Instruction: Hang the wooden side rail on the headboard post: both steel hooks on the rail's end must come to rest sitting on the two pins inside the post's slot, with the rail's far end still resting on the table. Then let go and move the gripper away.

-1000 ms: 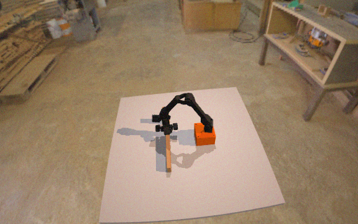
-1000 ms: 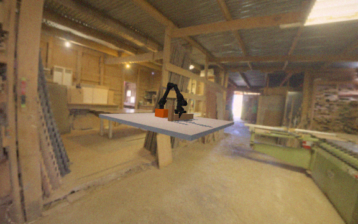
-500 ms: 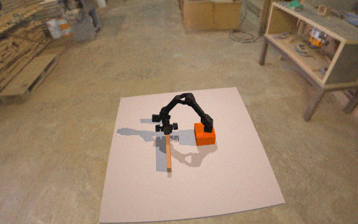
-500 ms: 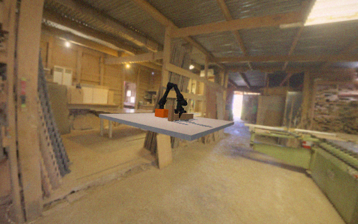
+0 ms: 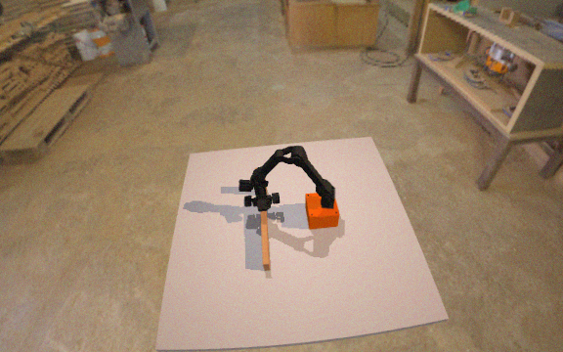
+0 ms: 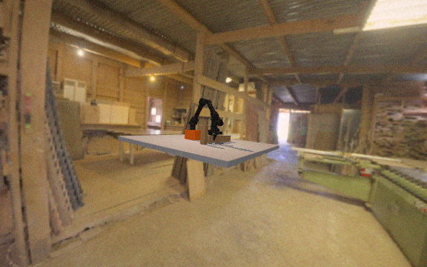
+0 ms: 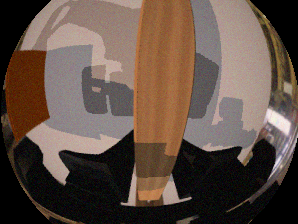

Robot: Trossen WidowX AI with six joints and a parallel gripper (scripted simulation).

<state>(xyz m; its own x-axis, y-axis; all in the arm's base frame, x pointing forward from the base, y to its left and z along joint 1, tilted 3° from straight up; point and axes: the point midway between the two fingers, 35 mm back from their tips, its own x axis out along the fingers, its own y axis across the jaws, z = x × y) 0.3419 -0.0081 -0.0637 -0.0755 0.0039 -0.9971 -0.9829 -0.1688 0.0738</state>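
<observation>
Now: the upright headboard post 15 cm to the right of my gripper tip, 5 cm above it and 3 cm ahead of it.
</observation>
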